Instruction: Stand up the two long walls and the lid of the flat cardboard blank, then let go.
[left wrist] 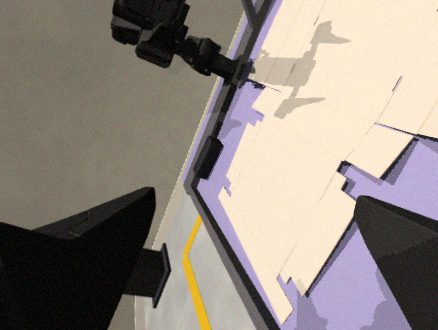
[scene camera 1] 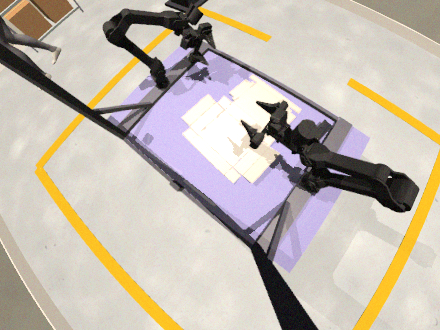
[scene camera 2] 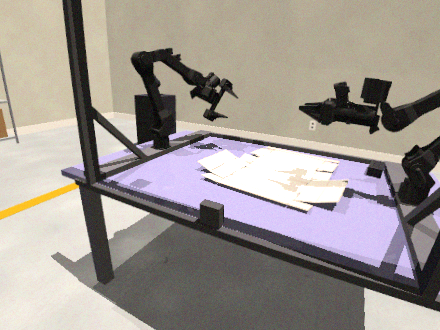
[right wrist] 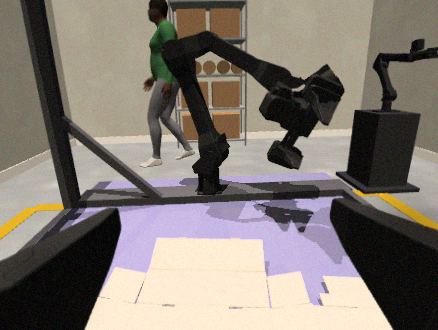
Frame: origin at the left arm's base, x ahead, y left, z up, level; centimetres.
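Seen in the pictures: left gripper, between the fingertips: (left wrist: 256, 201) (scene camera 1: 211, 57) (scene camera 2: 232, 107) (right wrist: 310, 147); right gripper, between the fingertips: (scene camera 1: 248, 110) (scene camera 2: 301, 106) (right wrist: 227, 213); left arm's base, origin of its link: (scene camera 1: 162, 84) (scene camera 2: 161, 147) (right wrist: 209, 190); right arm's base, origin of its link: (left wrist: 232, 71) (scene camera 1: 308, 183) (scene camera 2: 411, 200).
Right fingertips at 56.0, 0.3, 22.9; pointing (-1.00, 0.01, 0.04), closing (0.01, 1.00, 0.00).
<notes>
Offsets run from my right fingertips to a thing's top centre, as dx, dy, dz. Level surfaces: height alone.
The pale cardboard blank (scene camera 1: 220, 131) (scene camera 2: 265, 172) (left wrist: 300, 165) (right wrist: 205, 287) lies spread out near the middle of the purple table, its main panels flat. In scene camera 2 the flaps at its left and right ends look slightly raised. I cannot tell the lid from the long walls with certainty. My left gripper (scene camera 1: 209, 53) (scene camera 2: 231, 107) (left wrist: 256, 201) is open and empty, high above the table beyond the blank's left end, and tilted. My right gripper (scene camera 1: 250, 112) (scene camera 2: 301, 108) (right wrist: 227, 213) is open and empty, high above the blank, pointing level toward the left arm; its shadow falls on the cardboard.
The purple table @[dz -24.8] (scene camera 1: 165, 150) (scene camera 2: 165, 185) (right wrist: 140, 220) has a dark raised frame around it and upright posts at the corners. A small black block @[-10.2, -37.1, -19.1] (scene camera 2: 212, 214) sits on the front rail, another @[+27.5, +25.2, -21.3] (scene camera 2: 375, 168) (left wrist: 208, 157) near the far right corner. A person (right wrist: 162, 80) walks behind the left arm.
</notes>
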